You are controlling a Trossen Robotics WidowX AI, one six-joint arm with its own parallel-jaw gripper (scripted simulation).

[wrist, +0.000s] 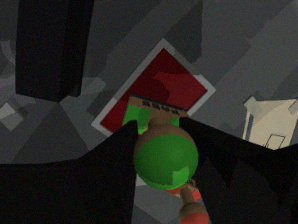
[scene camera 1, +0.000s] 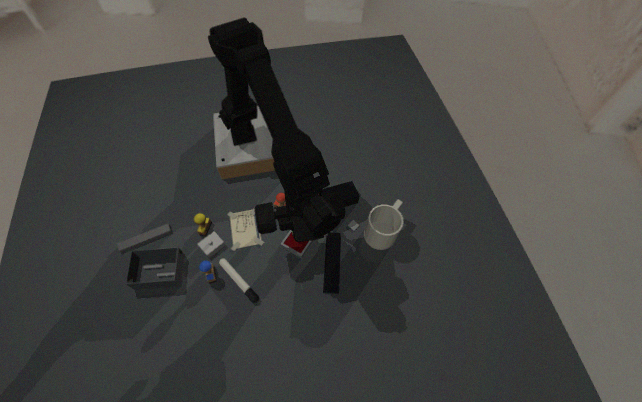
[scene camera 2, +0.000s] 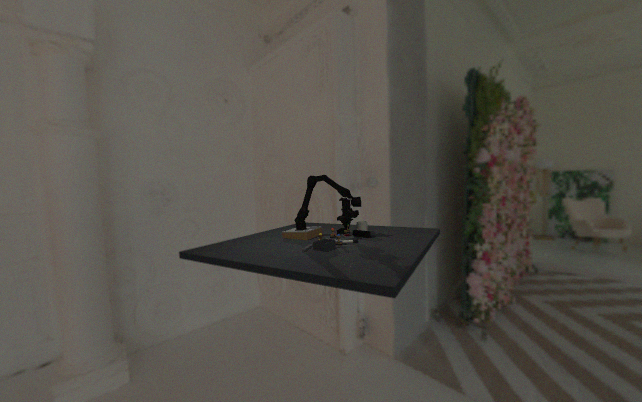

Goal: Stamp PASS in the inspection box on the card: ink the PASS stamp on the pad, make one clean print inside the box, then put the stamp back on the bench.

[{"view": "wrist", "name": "my gripper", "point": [158,125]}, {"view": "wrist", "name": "green-knobbed stamp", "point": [164,156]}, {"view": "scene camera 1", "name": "my gripper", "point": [300,229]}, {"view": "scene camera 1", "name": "white mug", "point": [385,222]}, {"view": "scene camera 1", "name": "black bar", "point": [333,241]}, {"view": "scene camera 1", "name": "cream card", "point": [244,228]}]
